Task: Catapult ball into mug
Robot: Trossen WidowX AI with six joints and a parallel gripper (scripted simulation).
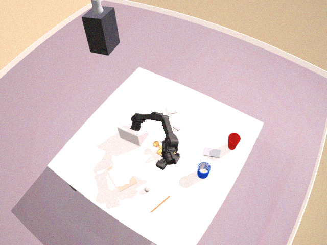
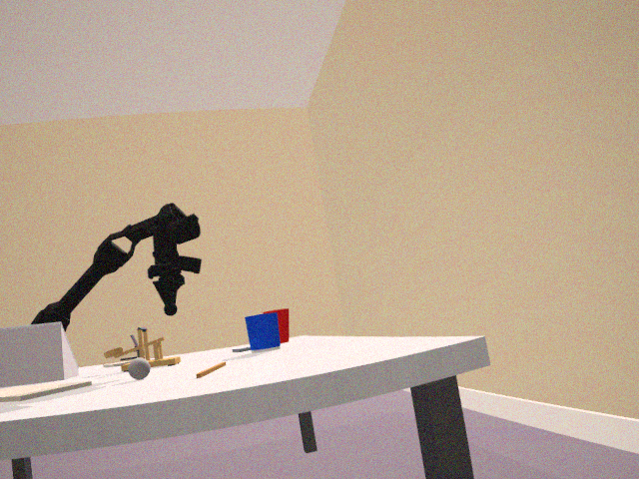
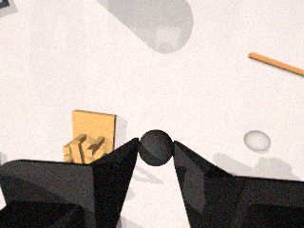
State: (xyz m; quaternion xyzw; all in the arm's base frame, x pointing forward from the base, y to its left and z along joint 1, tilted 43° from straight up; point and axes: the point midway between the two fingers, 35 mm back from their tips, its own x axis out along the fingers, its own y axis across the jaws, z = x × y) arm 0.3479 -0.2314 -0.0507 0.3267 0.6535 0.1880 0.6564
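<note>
Right now the wooden catapult is 160 mm to the left of my gripper tip, 90 mm behind it and 80 mm below it. The rest, counted from my gripper tip: blue mug (240 mm ahead, 110 mm below, 70 mm to the left); pale grey ball (200 mm to the right, 110 mm below, 80 mm behind); small black ball (right at my gripper tip).
</note>
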